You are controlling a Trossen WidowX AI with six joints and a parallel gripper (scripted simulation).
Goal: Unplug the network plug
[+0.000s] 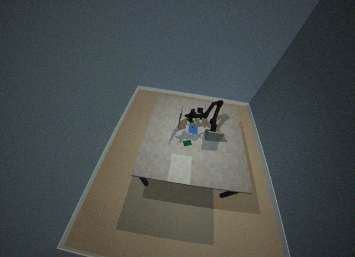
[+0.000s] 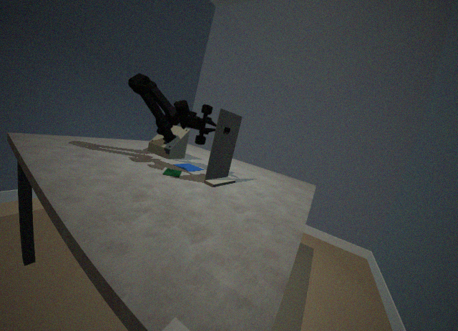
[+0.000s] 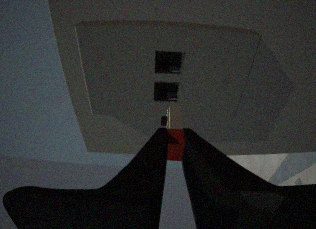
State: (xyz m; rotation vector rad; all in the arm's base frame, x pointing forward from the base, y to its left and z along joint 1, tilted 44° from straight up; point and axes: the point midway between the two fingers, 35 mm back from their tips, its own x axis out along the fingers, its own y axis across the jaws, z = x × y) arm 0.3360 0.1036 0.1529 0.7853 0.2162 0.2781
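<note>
Now: the blue marked square 24 cm below my gripper tip and 15 cm behind it. Round my gripper tip: upright panel 9 cm below, 6 cm ahead, 1 cm to the right.
</note>
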